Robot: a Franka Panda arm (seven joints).
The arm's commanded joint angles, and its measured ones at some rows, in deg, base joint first. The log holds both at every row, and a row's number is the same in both.
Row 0, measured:
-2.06, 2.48, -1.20, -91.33, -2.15, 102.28, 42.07
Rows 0 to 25, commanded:
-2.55, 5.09, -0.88, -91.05, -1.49, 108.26, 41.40
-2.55, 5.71, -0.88, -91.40, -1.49, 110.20, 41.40
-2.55, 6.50, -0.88, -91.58, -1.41, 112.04, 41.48
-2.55, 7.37, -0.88, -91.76, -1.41, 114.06, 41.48
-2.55, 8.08, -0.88, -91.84, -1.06, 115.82, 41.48
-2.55, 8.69, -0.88, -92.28, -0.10, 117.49, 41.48
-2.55, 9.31, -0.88, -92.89, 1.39, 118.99, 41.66
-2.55, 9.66, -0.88, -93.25, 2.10, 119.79, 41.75
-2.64, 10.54, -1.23, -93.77, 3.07, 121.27, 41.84
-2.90, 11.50, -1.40, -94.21, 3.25, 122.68, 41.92
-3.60, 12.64, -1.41, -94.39, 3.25, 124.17, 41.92
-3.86, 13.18, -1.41, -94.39, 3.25, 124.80, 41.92
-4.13, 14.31, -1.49, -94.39, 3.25, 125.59, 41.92
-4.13, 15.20, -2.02, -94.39, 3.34, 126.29, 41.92
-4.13, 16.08, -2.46, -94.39, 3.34, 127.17, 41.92
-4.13, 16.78, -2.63, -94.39, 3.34, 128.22, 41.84
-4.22, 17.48, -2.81, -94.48, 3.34, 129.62, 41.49
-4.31, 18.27, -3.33, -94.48, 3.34, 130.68, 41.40
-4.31, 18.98, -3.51, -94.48, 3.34, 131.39, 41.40
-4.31, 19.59, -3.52, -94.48, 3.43, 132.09, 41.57
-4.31, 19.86, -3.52, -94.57, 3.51, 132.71, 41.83
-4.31, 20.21, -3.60, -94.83, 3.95, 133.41, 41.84
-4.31, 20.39, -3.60, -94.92, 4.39, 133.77, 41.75
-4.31, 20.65, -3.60, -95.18, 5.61, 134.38, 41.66
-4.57, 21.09, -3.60, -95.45, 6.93, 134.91, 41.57
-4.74, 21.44, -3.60, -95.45, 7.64, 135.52, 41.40
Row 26, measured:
-4.38, 20.83, -3.47, -94.64, 4.59, 132.99, 42.13
